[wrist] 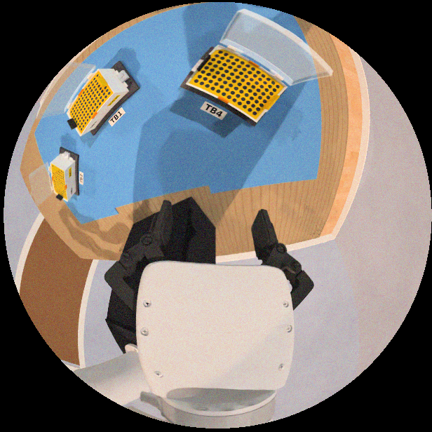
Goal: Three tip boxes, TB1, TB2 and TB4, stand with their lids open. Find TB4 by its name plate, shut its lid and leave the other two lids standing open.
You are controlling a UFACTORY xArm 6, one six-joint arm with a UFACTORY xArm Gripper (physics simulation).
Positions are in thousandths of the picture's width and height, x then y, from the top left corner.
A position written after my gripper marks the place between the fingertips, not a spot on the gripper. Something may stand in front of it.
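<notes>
My gripper (497,497) is visible, as is a blue mat (381,332).
</notes>
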